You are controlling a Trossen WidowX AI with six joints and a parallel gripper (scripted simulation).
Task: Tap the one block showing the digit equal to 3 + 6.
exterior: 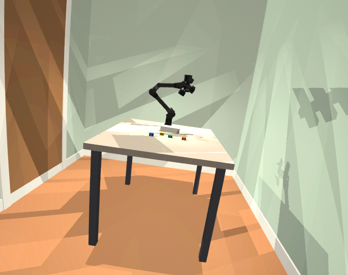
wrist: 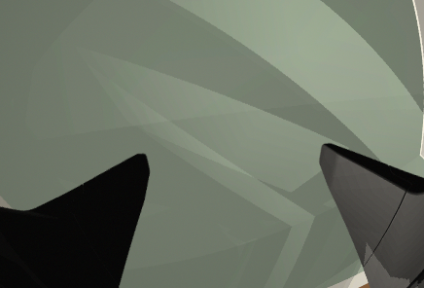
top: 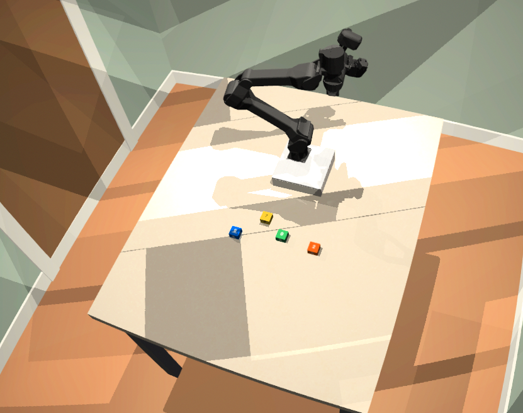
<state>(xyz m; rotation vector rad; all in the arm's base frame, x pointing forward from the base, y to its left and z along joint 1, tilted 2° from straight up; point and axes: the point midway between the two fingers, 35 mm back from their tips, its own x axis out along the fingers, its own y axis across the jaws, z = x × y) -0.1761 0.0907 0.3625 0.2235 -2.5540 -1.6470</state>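
The blue block lies 54 cm ahead of my gripper tip, 17 cm to the right of it and 40 cm below it. Round my gripper tip: orange block: 50 cm ahead, 8 cm to the left, 40 cm below; yellow block: 45 cm ahead, 10 cm to the right, 40 cm below; green block: 50 cm ahead, 3 cm to the right, 40 cm below.
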